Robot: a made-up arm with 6 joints.
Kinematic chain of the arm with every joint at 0, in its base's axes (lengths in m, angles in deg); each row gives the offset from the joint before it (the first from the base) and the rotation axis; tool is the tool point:
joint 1: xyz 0 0 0.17 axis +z
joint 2: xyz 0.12 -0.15 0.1 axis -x
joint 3: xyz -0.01 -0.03 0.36 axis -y
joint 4: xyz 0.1 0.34 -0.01 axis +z
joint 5: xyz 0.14 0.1 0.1 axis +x
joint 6: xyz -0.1 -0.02 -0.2 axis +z
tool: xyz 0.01 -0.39 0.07
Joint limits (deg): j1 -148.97..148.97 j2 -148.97..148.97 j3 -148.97..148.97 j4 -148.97..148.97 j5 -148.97..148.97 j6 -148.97..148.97
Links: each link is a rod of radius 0.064 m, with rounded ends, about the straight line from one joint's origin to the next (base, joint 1, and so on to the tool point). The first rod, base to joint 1, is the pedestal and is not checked.
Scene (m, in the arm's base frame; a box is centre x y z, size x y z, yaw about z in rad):
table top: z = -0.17
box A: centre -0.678 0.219 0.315 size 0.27 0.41 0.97 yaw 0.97
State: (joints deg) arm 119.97 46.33 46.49 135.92 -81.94 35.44
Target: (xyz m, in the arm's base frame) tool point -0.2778 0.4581 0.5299
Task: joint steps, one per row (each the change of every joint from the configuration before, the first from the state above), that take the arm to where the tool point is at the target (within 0.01 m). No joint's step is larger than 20 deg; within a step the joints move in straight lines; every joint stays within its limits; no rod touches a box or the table.
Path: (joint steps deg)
1: -4.39 -16.08 -2.65 -3.23 -3.79 -6.52
2: -4.38 -16.07 -2.65 -3.23 -3.79 -6.52
3: -4.39 -16.08 -2.65 -3.23 -3.80 -6.52
4: -4.39 -16.07 -2.65 -3.23 -3.79 -6.52
5: -9.34 -11.11 -16.45 1.23 -8.76 -3.47
6: -9.35 -11.10 -16.44 1.22 -8.76 -3.47
7: -9.35 -11.11 -16.45 1.23 -8.76 -3.47
8: -12.26 13.82 17.68 1.79 17.41 18.68
9: -12.26 13.81 17.68 1.80 17.42 18.67
10: -12.26 13.81 17.68 1.79 17.42 18.68
11: -12.27 13.82 17.68 1.80 17.41 18.68

